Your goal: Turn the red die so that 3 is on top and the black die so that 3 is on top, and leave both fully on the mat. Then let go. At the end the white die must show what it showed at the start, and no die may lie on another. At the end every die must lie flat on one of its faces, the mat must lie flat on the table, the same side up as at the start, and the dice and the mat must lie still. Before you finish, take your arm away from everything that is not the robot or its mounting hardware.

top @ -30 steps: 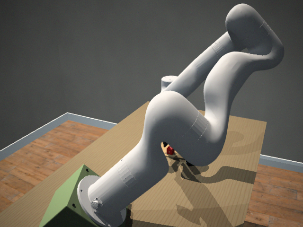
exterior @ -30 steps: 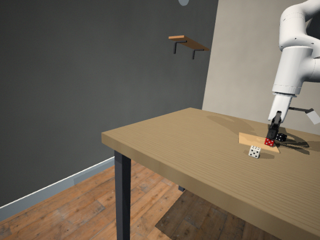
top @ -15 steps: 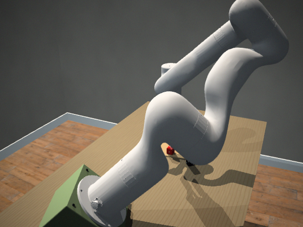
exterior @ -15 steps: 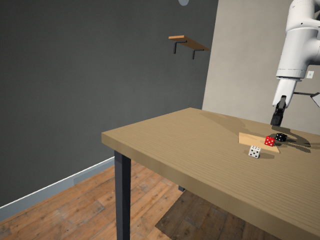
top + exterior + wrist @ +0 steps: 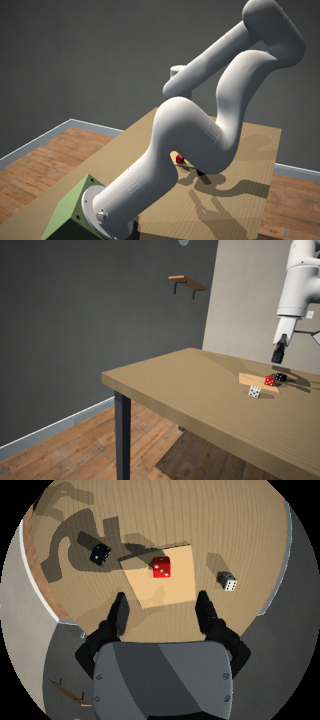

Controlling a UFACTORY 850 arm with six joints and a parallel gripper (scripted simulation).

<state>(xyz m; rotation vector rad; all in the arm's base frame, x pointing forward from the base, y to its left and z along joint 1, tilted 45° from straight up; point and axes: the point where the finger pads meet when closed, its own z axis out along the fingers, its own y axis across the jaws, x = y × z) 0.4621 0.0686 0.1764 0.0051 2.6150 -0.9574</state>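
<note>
The black die is 11 cm to the right of my hand, 10 cm below it and 5 cm behind it. Round my hand: red die (10 cm below); then tan mat (11 cm below, 4 cm ahead, 1 cm to the right); then white die (15 cm to the left, 10 cm below, 5 cm ahead).
</note>
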